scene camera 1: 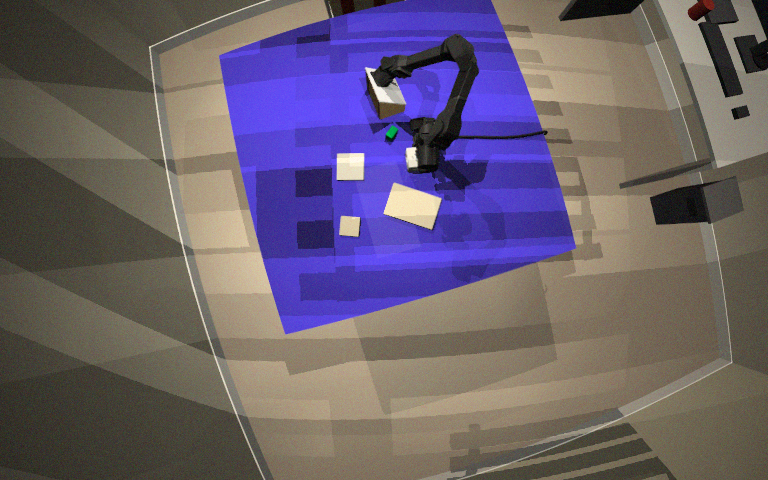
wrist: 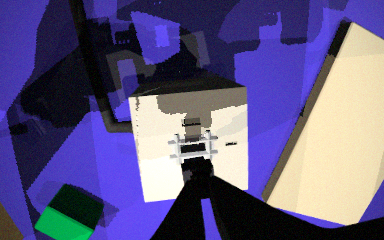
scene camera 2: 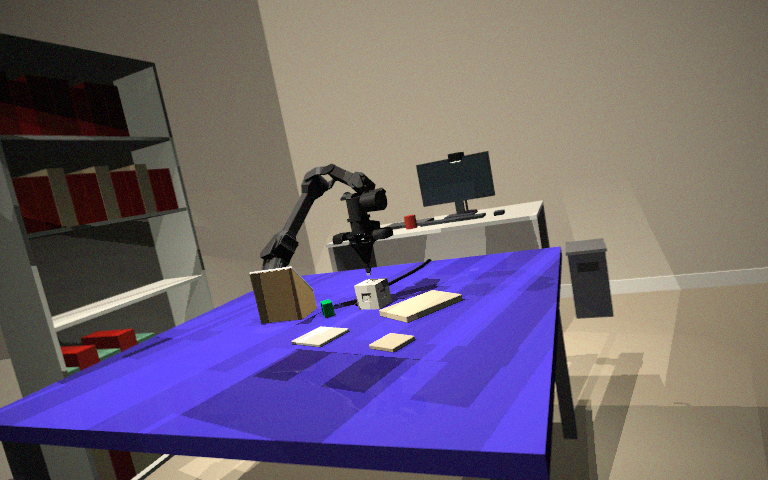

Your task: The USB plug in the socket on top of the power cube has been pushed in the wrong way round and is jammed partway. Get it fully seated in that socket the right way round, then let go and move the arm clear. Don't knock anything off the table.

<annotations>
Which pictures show the flat board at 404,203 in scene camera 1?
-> Scene camera 1, the wrist view and scene camera 2: all of them.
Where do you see a USB socket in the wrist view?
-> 183,147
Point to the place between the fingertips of my gripper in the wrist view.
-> At 202,186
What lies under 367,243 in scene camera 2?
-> My gripper.
</annotations>
